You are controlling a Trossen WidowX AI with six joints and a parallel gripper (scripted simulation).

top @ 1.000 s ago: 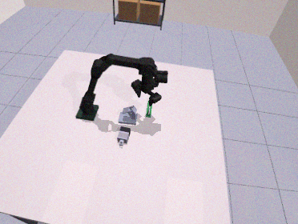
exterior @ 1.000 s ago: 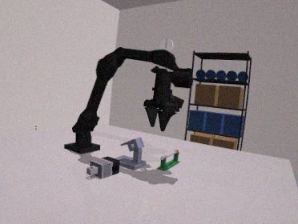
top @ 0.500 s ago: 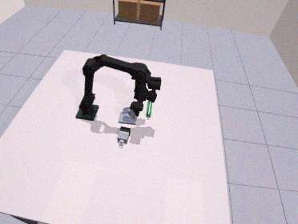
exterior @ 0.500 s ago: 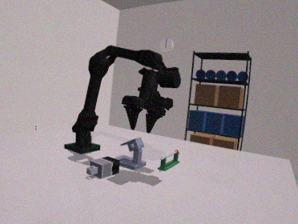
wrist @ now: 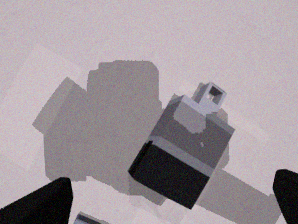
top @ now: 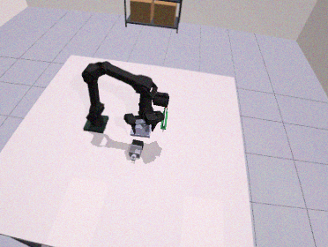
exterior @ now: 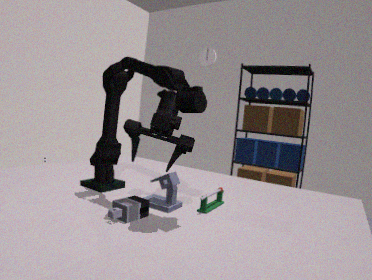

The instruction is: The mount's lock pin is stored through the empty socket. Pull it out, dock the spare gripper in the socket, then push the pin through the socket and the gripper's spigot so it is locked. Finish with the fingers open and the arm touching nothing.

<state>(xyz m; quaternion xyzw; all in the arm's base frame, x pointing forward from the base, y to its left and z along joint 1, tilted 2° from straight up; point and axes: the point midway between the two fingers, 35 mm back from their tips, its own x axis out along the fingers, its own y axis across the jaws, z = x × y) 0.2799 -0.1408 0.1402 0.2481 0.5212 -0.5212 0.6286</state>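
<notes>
The spare gripper is 4 cm behind my gripper tip, 3 cm to the right of it and 12 cm below it. Also, from my gripper tip: grey mount: 1 cm behind, 12 cm to the left, 9 cm below; then green cradle: 12 cm ahead, 21 cm to the left, 12 cm below.
</notes>
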